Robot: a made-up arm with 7 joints. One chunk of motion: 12 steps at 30 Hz.
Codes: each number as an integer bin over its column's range. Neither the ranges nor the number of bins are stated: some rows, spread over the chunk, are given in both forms.
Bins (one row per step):
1: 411 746 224 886 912 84 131
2: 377 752 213 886 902 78 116
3: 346 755 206 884 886 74 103
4: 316 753 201 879 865 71 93
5: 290 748 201 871 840 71 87
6: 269 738 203 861 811 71 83
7: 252 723 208 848 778 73 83
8: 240 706 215 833 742 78 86
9: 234 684 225 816 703 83 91
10: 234 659 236 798 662 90 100
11: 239 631 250 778 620 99 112
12: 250 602 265 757 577 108 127
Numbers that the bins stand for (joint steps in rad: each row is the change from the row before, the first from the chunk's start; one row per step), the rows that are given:
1: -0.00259 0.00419 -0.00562 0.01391 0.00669 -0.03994 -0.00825
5: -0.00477 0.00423 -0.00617 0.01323 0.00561 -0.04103 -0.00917
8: -0.00568 0.00343 -0.00583 0.01152 0.00414 -0.04044 -0.00919
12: -0.00550 0.00145 -0.00463 0.00810 0.00166 -0.03792 -0.00833
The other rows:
2: -0.00321 0.00430 -0.00588 0.01391 0.00654 -0.04044 -0.00856
3: -0.00377 0.00436 -0.00605 0.01382 0.00630 -0.04078 -0.00883
4: -0.00431 0.00432 -0.00617 0.01359 0.00599 -0.04103 -0.00905
6: -0.00515 0.00404 -0.00612 0.01278 0.00518 -0.04103 -0.00926
7: -0.00546 0.00375 -0.00600 0.01220 0.00468 -0.04086 -0.00926
9: -0.00578 0.00301 -0.00559 0.01076 0.00356 -0.04002 -0.00909
10: -0.00578 0.00253 -0.00533 0.00995 0.00294 -0.03943 -0.00890
11: -0.00569 0.00200 -0.00499 0.00905 0.00231 -0.03868 -0.00865

